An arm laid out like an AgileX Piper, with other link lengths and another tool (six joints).
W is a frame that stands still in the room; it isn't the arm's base.
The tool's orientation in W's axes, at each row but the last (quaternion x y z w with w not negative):
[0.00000, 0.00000, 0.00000, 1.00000]
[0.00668, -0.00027, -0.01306, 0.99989]
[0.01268, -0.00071, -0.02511, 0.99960]
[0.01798, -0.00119, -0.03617, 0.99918]
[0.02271, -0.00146, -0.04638, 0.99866]
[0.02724, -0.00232, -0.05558, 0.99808]
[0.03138, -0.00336, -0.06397, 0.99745]
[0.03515, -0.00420, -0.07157, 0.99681]
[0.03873, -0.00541, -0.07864, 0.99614]
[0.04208, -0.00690, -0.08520, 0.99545]
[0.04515, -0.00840, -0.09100, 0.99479]
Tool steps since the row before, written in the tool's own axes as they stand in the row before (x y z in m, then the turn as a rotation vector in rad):
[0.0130, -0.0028, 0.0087, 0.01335, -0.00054, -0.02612]
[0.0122, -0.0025, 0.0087, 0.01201, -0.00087, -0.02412]
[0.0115, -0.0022, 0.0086, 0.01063, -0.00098, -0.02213]
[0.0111, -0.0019, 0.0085, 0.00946, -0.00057, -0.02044]
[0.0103, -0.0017, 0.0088, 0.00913, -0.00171, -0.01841]
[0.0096, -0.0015, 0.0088, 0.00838, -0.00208, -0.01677]
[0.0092, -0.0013, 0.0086, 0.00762, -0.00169, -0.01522]
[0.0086, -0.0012, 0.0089, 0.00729, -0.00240, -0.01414]
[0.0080, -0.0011, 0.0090, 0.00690, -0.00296, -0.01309]
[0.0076, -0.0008, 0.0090, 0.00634, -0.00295, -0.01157]
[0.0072, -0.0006, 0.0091, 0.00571, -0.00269, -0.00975]
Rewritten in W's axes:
[0.0130, -0.0028, 0.0087, 0.01335, -0.00054, -0.02612]
[0.0121, -0.0029, 0.0087, 0.01200, -0.00086, -0.02413]
[0.0114, -0.0030, 0.0086, 0.01061, -0.00095, -0.02214]
[0.0109, -0.0030, 0.0084, 0.00947, -0.00052, -0.02044]
[0.0101, -0.0030, 0.0087, 0.00902, -0.00171, -0.01846]
[0.0093, -0.0030, 0.0087, 0.00823, -0.00209, -0.01685]
[0.0089, -0.0030, 0.0085, 0.00751, -0.00170, -0.01528]
[0.0082, -0.0030, 0.0088, 0.00706, -0.00243, -0.01425]
[0.0076, -0.0030, 0.0089, 0.00657, -0.00300, -0.01325]
[0.0072, -0.0028, 0.0089, 0.00599, -0.00302, -0.01174]
[0.0067, -0.0027, 0.0091, 0.00537, -0.00281, -0.00991]

